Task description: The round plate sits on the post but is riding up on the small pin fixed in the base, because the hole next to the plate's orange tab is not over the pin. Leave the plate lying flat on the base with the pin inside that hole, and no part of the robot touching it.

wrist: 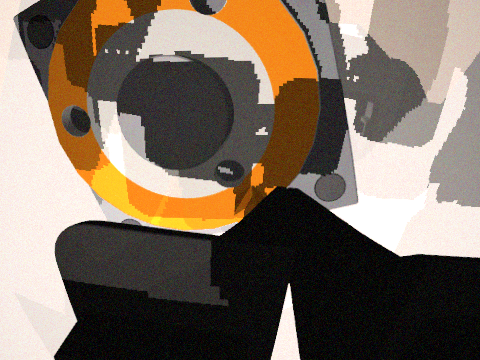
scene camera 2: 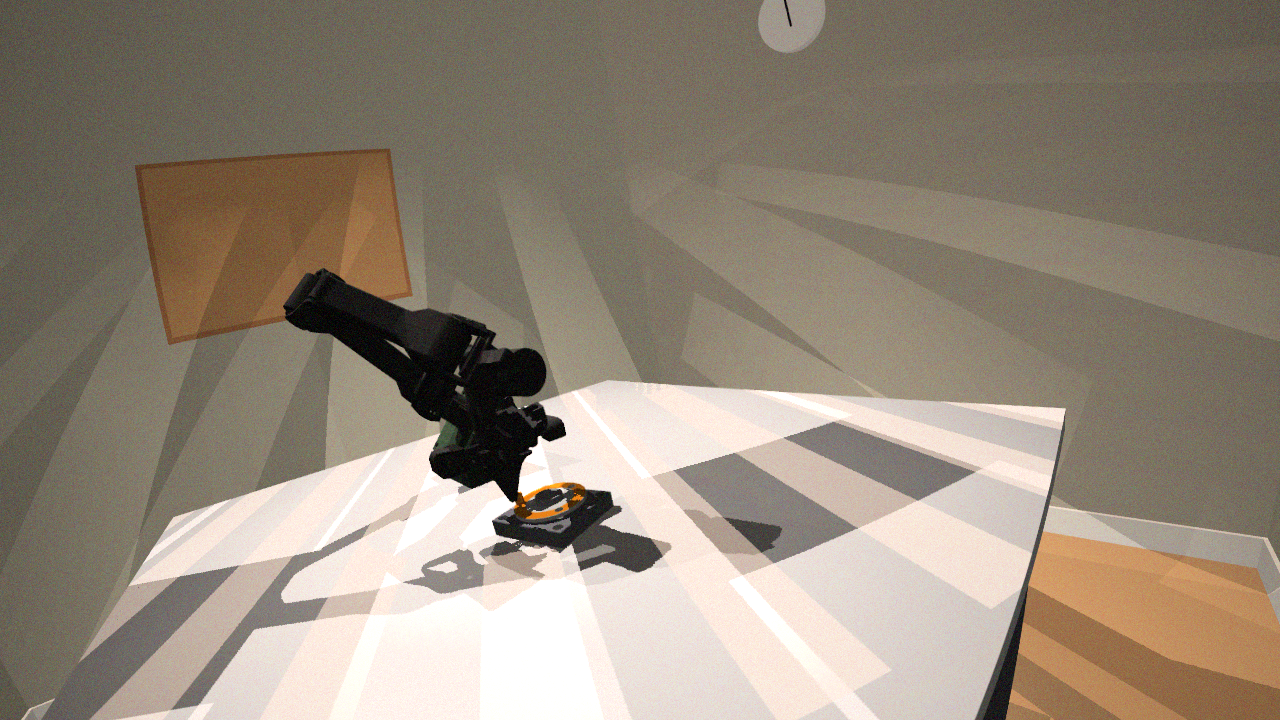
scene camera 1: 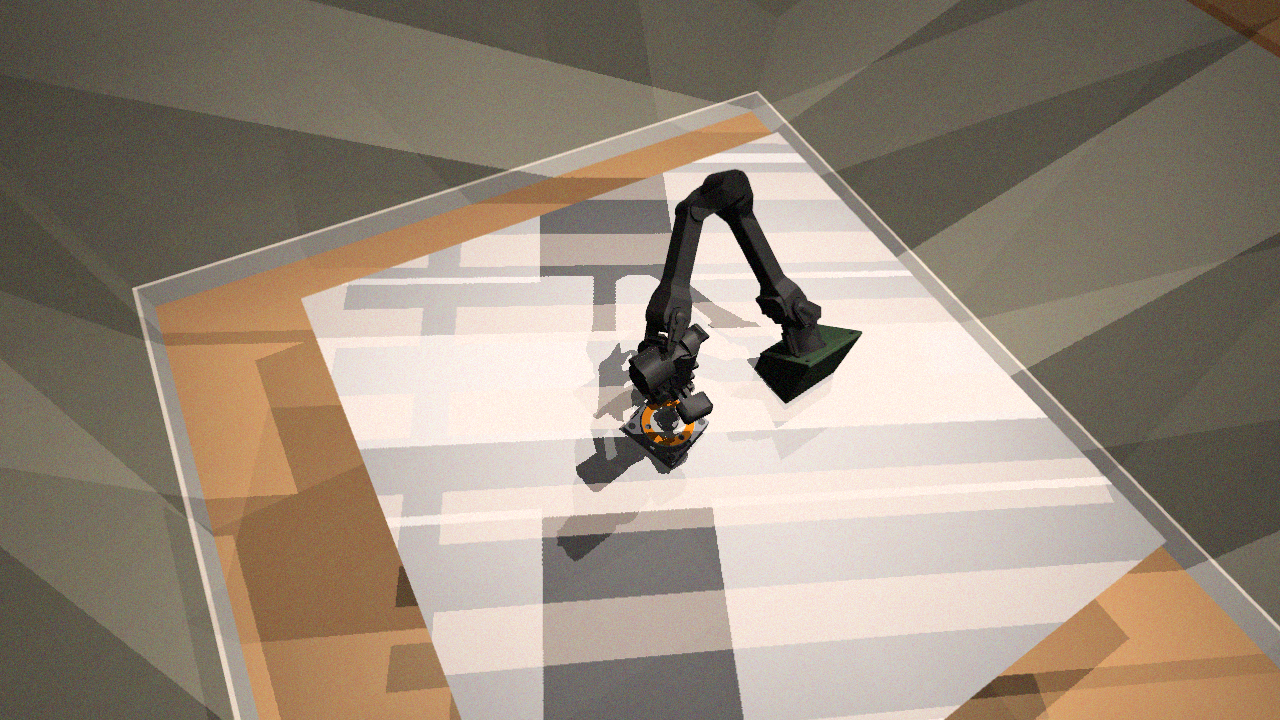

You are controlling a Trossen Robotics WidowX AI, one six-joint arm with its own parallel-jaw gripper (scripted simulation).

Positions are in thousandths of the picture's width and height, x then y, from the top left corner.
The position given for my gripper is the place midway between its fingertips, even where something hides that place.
my gripper: wrist 593, 551; scene camera 2 401, 697; scene camera 1 522, 552
